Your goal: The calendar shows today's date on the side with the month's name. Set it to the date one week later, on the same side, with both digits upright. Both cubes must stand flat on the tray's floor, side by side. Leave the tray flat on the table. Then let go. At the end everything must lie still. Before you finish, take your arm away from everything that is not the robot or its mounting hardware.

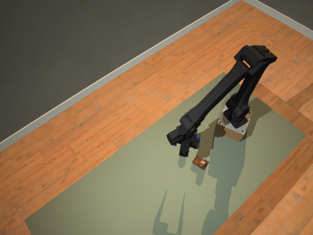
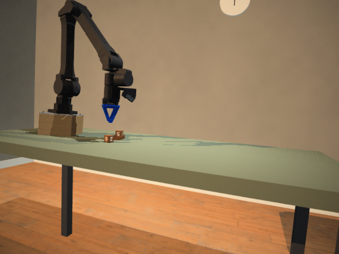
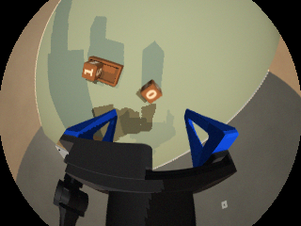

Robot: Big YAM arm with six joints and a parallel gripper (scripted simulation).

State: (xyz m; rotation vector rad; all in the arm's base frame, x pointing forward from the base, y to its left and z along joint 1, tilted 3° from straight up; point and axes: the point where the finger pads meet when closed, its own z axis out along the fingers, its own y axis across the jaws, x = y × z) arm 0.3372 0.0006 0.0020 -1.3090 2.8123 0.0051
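Now: the brown digit cube 80 mm below my hand. The rest, counted from my hand: brown tray 100 mm to the left, 90 mm below, 40 mm behind.
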